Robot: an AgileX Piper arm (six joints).
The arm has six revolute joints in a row. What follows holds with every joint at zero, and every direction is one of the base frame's. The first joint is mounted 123 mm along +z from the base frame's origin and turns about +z. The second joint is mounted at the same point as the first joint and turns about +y. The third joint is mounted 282.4 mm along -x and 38.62 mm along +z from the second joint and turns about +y. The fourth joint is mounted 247.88 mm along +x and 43.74 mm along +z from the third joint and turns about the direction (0.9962, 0, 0.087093). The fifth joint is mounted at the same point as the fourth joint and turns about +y. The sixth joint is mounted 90.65 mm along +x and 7.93 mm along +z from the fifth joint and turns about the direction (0.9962, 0, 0.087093). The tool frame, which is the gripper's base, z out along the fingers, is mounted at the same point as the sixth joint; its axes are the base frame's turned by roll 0, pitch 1.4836 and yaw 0 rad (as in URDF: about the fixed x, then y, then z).
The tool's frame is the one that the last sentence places.
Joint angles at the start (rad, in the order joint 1, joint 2, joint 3, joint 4, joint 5, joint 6):
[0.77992 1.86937 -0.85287 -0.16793 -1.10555 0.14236]
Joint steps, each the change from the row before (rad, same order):
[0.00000 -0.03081 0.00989 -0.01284 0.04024 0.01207]
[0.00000 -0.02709 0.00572 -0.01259 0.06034 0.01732]
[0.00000 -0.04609 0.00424 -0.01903 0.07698 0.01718]
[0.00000 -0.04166 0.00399 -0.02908 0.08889 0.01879]
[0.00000 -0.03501 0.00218 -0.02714 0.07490 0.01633]
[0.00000 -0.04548 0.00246 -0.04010 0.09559 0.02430]
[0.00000 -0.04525 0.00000 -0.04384 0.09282 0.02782]
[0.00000 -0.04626 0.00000 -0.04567 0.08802 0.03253]
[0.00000 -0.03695 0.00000 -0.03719 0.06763 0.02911]
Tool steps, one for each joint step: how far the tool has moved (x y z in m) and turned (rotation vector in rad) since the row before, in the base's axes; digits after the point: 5 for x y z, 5 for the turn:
[-0.00331 -0.00226 0.00527 -0.01557 0.01352 0.00787]
[-0.00234 -0.00168 0.00303 -0.02837 0.02916 0.00506]
[-0.00377 -0.00290 0.00868 -0.03076 0.02077 0.00598]
[-0.00404 -0.00282 0.00570 -0.04802 0.02594 0.00864]
[-0.00348 -0.00271 0.00489 -0.04165 0.01873 0.00591]
[-0.00479 -0.00413 0.00633 -0.05444 0.02092 0.00618]
[-0.00465 -0.00464 0.00696 -0.05190 0.01591 0.00257]
[-0.00477 -0.00552 0.00752 -0.04656 0.01256 -0.00250]
[-0.00378 -0.00497 0.00611 -0.03400 0.00865 -0.00635]

